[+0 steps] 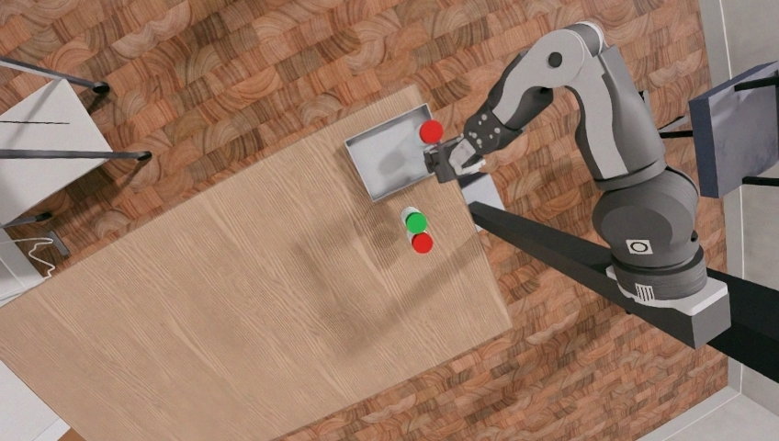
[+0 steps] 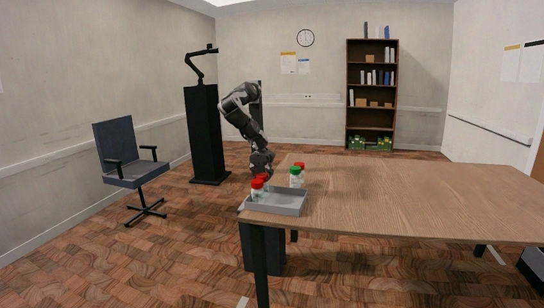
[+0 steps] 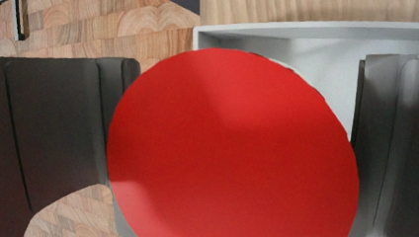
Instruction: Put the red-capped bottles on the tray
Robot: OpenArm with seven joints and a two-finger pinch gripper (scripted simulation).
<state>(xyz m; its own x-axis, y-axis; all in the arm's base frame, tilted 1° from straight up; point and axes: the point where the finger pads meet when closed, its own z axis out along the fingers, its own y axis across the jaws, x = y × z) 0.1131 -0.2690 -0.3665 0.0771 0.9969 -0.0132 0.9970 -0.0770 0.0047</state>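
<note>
Right now the green-capped bottle is 13 cm ahead of my hand, 12 cm to the left of it and 5 cm below it. The rest, counted from my hand: grey tray (8 cm ahead, 5 cm to the right, 8 cm below).
</note>
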